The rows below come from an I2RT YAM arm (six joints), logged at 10 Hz.
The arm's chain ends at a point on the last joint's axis. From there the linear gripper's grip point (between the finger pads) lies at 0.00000 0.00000 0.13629 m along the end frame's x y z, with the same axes.
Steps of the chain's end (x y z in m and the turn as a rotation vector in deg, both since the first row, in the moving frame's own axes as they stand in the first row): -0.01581, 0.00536, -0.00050, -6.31, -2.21, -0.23; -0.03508, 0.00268, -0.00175, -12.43, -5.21, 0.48; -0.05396, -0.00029, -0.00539, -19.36, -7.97, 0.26; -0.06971, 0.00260, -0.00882, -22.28, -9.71, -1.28; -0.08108, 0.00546, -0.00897, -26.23, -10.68, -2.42; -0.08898, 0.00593, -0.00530, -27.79, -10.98, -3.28
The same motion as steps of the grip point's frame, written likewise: -0.02102, 0.02035, -0.00143, -6.31, -2.21, -0.23; -0.04748, 0.03192, -0.00550, -12.43, -5.21, 0.48; -0.07260, 0.04470, -0.01439, -19.36, -7.97, 0.26; -0.09154, 0.05427, -0.02090, -22.28, -9.71, -1.28; -0.10416, 0.06585, -0.02528, -26.23, -10.68, -2.42; -0.11207, 0.06977, -0.02341, -27.79, -10.98, -3.28
